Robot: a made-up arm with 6 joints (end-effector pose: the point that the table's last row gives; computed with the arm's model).
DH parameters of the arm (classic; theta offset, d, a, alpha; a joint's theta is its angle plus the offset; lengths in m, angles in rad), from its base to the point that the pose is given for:
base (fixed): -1.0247 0 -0.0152 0
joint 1: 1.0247 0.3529 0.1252 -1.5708
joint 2: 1.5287 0 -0.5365 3.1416
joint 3: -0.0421 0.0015 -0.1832 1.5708
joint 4: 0 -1.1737 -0.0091 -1.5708
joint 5: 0 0.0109 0.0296 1.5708
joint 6: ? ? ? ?
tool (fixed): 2.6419 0.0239 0 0
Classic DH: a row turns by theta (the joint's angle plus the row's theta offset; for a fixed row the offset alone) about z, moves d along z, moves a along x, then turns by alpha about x.
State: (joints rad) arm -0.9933 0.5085 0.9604 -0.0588 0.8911 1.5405
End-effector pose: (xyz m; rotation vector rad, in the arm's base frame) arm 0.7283 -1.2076 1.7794 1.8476 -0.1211 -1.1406
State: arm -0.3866 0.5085 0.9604 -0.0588 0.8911 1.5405
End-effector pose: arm 1.2929 -0.5700 1.7794 1.7108 0.4148 -0.7106
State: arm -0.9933 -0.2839 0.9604 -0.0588 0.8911 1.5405
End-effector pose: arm -0.0375 -0.0323 2.2798 1.4506 -0.6639 -0.5743
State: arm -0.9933 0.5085 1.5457 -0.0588 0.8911 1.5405
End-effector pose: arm 0.3464 -0.6216 2.2063 1.5665 -0.5352 -0.7228
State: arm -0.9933 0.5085 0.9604 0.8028 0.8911 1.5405
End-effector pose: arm 0.8825 -1.1258 1.7473 1.0437 -0.3156 -1.7678
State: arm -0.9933 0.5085 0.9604 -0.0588 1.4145 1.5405
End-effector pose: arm 0.6467 -1.0898 1.7866 1.6144 -0.5223 -0.7761
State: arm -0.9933 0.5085 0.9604 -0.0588 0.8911 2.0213
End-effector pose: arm 0.7269 -1.1958 1.7822 1.7669 -0.5353 -1.5356
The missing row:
joint 6: 1.4686 -0.2778 0.0095 1.5147
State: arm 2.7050 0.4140 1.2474 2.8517 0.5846 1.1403
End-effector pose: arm -1.1512 0.4676 1.9499 0.8590 -0.2899 0.6570
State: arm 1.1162 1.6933 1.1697 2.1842 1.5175 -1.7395
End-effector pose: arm 0.5486 1.6568 -0.2936 1.7665 -1.6019 1.1502
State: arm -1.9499 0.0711 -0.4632 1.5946 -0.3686 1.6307
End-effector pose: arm -0.6582 -1.3198 0.3542 0.1367 -0.5258 1.8559
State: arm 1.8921 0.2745 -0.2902 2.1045 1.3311 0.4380
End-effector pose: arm -0.6712 1.2406 0.2469 -1.7134 0.1999 0.5430
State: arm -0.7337 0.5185 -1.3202 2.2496 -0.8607 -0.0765
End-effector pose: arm 0.1388 -0.3553 -0.5270 0.2757 -0.9951 2.2628
